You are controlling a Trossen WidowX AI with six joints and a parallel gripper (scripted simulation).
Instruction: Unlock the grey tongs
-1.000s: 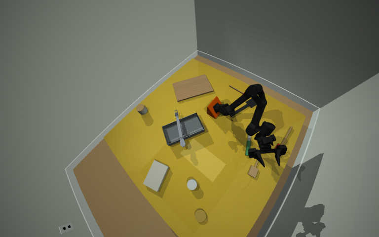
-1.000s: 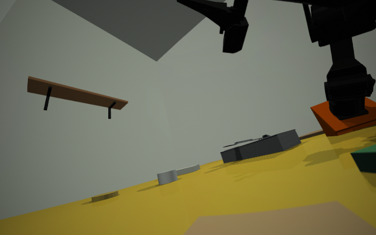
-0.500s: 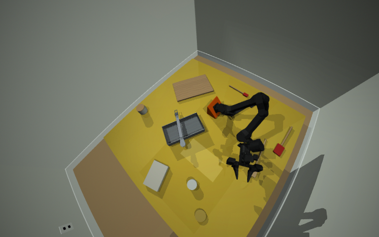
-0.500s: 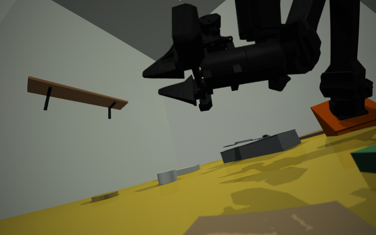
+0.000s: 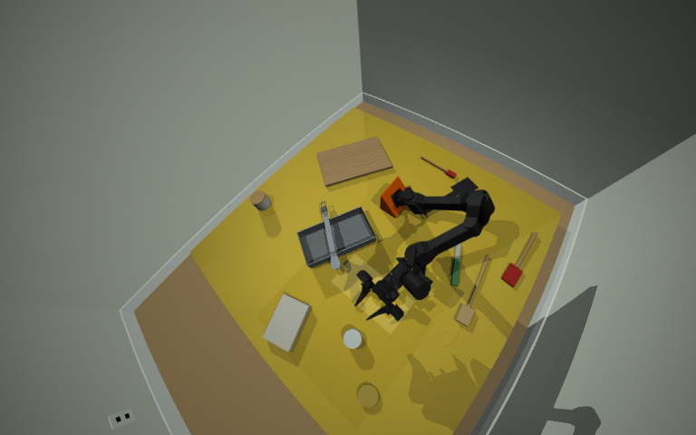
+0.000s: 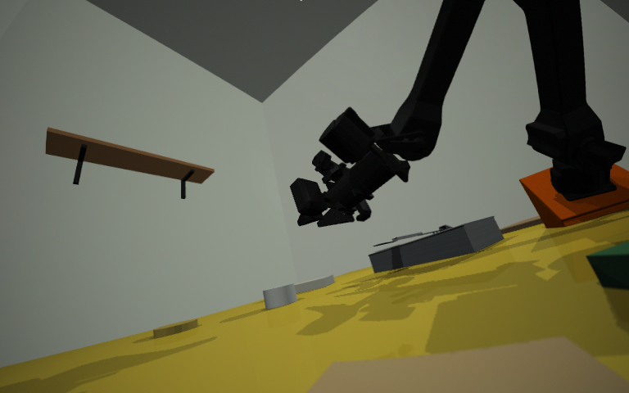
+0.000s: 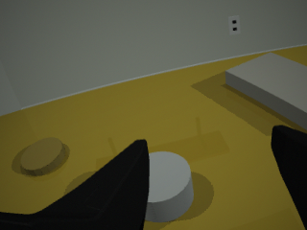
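The yellow lock piece lies 36 cm to the right of my gripper tip, 16 cm behind it and 8 cm below it. The rest, counted from my gripper tip: white cylinder (12 cm below, 9 cm ahead, 4 cm to the left); then roasting tin (29 cm to the right, 14 cm behind, 11 cm below); then white slab (24 cm ahead, 18 cm to the right, 13 cm below).
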